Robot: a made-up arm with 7 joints. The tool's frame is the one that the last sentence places. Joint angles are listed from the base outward.
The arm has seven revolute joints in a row. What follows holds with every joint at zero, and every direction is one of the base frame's. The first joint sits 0.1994 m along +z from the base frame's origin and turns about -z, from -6.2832 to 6.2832 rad. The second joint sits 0.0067 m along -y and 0.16 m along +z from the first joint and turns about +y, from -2.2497 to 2.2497 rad. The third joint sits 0.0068 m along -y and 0.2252 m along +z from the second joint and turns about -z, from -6.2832 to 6.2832 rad. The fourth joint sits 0.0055 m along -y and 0.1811 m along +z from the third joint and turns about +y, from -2.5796 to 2.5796 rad. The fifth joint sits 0.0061 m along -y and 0.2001 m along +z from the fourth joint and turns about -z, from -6.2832 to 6.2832 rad. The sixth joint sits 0.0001 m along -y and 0.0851 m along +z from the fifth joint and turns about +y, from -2.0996 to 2.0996 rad. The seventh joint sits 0.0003 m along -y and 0.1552 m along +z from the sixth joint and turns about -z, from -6.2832 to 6.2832 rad. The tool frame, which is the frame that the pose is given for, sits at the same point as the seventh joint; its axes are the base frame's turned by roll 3.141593, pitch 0 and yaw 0 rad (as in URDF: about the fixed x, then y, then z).
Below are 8 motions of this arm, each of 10 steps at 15 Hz.
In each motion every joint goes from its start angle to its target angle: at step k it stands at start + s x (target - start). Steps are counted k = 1, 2, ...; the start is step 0. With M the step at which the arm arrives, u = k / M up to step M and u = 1 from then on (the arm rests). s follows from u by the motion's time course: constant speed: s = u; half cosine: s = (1 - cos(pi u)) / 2; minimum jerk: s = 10 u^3 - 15 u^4 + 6 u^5.
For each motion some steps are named. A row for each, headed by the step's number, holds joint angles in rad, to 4 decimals.
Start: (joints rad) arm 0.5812 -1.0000 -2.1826 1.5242 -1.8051 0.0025 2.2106
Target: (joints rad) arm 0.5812 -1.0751 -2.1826 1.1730 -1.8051 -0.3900 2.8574
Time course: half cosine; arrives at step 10
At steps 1, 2, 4, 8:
1: 0.5812 -1.0018 -2.1826 1.5156 -1.8051 -0.0071 2.2264
2: 0.5812 -1.0072 -2.1826 1.4907 -1.8051 -0.0350 2.2724
4: 0.5812 -1.0259 -2.1826 1.4029 -1.8051 -0.1331 2.4341
8: 0.5812 -1.0679 -2.1826 1.2065 -1.8051 -0.3525 2.7956

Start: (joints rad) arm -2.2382 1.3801 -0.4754 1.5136 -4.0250 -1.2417 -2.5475
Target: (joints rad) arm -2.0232 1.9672 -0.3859 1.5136 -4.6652 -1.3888 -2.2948
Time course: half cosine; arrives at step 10
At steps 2, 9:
2: -2.2177 1.4362 -0.4669 1.5136 -4.0861 -1.2557 -2.5234
9: -2.0285 1.9528 -0.3881 1.5136 -4.6495 -1.3852 -2.3010

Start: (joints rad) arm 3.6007 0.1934 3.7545 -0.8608 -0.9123 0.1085 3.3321
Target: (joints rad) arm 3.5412 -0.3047 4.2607 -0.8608 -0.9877 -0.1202 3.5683
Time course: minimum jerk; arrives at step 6
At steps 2, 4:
2: 3.5882 0.0889 3.8607 -0.8608 -0.9281 0.0605 3.3817
4: 3.5537 -0.2002 4.1545 -0.8608 -0.9719 -0.0722 3.5187

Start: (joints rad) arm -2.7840 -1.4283 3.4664 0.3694 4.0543 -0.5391 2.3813
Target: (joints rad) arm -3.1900 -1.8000 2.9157 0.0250 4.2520 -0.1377 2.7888
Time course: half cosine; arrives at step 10
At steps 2, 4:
2: -2.8228 -1.4638 3.4138 0.3365 4.0732 -0.5008 2.4202
4: -2.9243 -1.5567 3.2761 0.2504 4.1226 -0.4004 2.5221

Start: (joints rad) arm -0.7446 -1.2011 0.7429 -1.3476 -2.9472 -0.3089 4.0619
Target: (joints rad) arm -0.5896 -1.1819 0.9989 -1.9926 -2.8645 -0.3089 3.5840
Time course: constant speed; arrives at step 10
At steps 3, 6, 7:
3: -0.6981 -1.1953 0.8197 -1.5411 -2.9224 -0.3089 3.9185
6: -0.6516 -1.1896 0.8965 -1.7346 -2.8976 -0.3089 3.7752
7: -0.6361 -1.1877 0.9221 -1.7991 -2.8893 -0.3089 3.7274

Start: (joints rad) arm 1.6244 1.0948 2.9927 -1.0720 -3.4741 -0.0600 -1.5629
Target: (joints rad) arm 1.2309 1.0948 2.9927 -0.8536 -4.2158 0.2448 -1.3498
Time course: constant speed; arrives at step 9
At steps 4, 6, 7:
4: 1.4495 1.0948 2.9927 -0.9749 -3.8037 0.0755 -1.4682
6: 1.3621 1.0948 2.9927 -0.9264 -3.9686 0.1432 -1.4208
7: 1.3183 1.0948 2.9927 -0.9021 -4.0510 0.1771 -1.3972

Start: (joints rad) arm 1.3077 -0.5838 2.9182 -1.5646 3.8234 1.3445 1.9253
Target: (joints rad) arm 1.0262 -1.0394 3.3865 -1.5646 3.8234 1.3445 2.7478
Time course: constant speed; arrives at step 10
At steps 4, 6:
4: 1.1951 -0.7660 3.1055 -1.5646 3.8234 1.3445 2.2543
6: 1.1388 -0.8572 3.1992 -1.5646 3.8234 1.3445 2.4188

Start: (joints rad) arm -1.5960 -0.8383 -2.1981 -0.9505 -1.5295 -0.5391 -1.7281
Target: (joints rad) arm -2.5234 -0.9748 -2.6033 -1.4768 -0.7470 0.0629 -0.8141
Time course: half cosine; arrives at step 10
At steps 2, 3, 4, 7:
2: -1.6846 -0.8513 -2.2368 -1.0008 -1.4548 -0.4816 -1.6408
3: -1.7871 -0.8664 -2.2816 -1.0590 -1.3682 -0.4150 -1.5397
4: -1.9164 -0.8855 -2.3381 -1.1323 -1.2592 -0.3311 -1.4123
7: -2.3323 -0.9467 -2.5198 -1.3683 -0.9083 -0.0612 -1.0025

